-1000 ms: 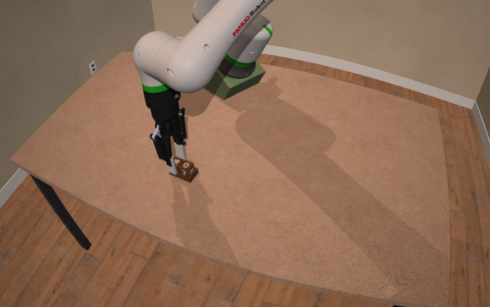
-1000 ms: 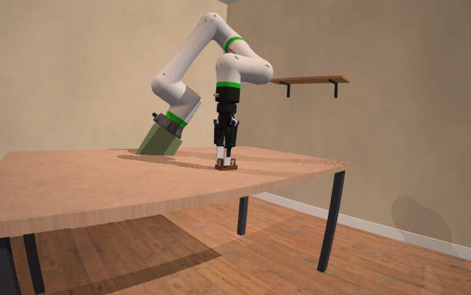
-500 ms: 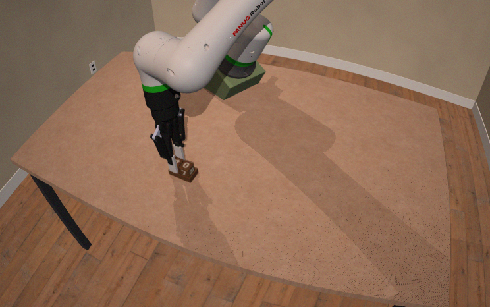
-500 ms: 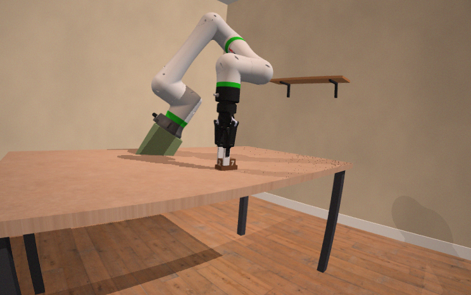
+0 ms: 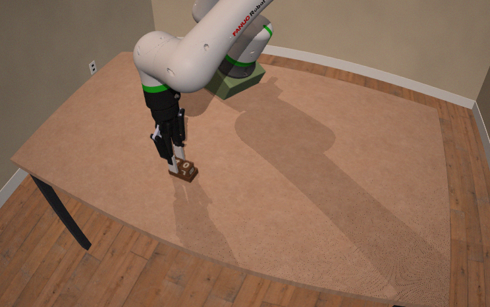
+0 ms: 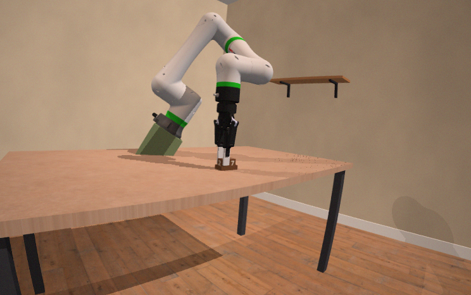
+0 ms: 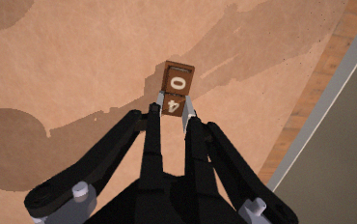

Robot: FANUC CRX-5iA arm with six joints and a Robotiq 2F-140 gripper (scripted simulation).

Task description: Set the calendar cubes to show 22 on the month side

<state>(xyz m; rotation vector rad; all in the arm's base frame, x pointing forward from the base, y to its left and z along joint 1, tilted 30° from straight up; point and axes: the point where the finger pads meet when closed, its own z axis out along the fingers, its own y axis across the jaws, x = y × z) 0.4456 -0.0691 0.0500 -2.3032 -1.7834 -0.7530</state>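
Right now my hand is 10 mm short of the digit cube, 30 mm to the right of it and 30 mm above it. Also, from my hand: tray: 20 mm to the left, 40 mm below.
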